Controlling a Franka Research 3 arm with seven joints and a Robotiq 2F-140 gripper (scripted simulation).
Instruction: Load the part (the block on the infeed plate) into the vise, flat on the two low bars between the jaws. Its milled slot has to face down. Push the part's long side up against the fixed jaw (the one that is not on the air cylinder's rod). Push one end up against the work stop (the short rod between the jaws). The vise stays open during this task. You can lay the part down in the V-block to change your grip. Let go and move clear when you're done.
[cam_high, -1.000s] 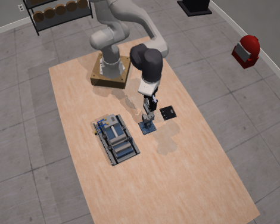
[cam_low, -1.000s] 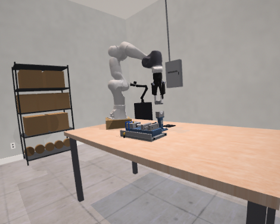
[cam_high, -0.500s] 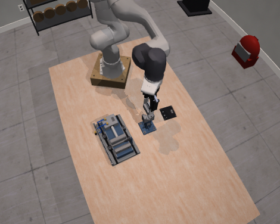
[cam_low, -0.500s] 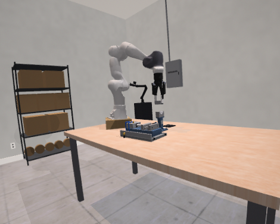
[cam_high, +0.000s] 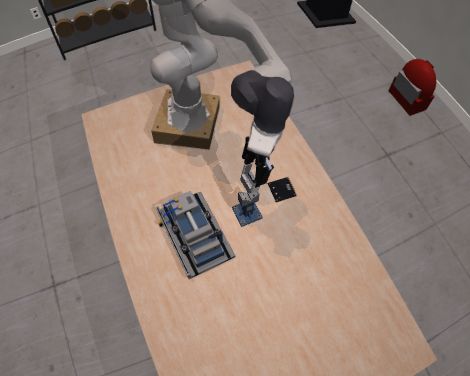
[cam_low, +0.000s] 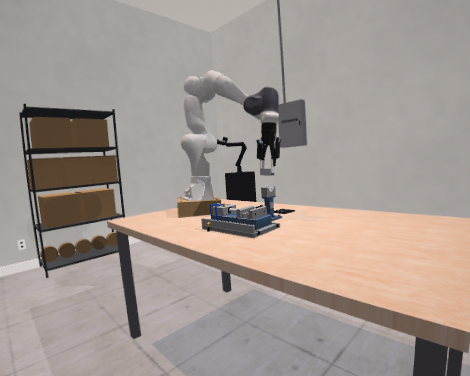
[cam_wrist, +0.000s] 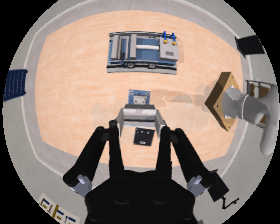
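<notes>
My gripper is now 20 mm above the part. From my hand the other things lie so: vise: 220 mm to the right, 220 mm below, 30 mm ahead; black infeed plate: 260 mm below, 160 mm to the left, 60 mm behind.
</notes>
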